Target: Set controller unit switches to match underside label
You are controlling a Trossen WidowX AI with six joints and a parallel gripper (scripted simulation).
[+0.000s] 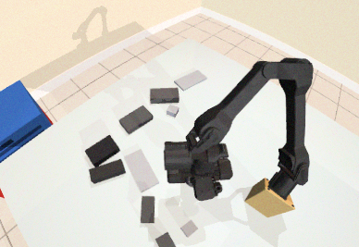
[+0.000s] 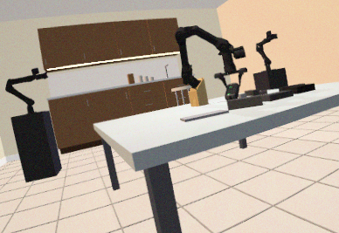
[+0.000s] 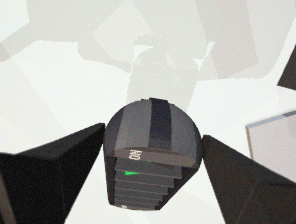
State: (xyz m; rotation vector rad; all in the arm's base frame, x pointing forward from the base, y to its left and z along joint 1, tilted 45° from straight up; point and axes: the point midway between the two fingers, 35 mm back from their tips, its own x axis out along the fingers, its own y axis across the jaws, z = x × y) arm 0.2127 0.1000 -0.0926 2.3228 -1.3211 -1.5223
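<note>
The pale block is 11 cm to the left of my gripper tip, 10 cm behind it and 6 cm below it. Also, from my gripper tip: pale plate 17 cm ahead, 10 cm to the left, 7 cm below.
</note>
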